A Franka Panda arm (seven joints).
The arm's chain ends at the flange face. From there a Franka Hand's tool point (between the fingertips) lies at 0.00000 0.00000 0.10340 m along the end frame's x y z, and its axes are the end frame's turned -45 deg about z.
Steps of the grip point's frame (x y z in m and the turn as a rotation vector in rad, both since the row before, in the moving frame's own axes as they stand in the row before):
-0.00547 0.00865 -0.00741 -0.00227 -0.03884 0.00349
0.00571 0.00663 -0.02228 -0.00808 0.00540 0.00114
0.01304 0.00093 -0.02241 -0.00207 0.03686 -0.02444
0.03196 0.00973 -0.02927 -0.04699 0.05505 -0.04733
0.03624 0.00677 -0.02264 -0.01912 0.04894 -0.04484
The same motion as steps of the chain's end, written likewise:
0.00493 0.00698 -0.00733 -0.02907 -0.02586 0.00349
0.00774 0.00045 -0.02228 -0.00190 0.00953 0.00114
0.00706 -0.00599 -0.02234 0.02460 0.02753 -0.02444
0.02204 -0.01495 -0.02900 0.00570 0.07215 -0.04733
0.02549 -0.01855 -0.02250 0.02109 0.04813 -0.04484

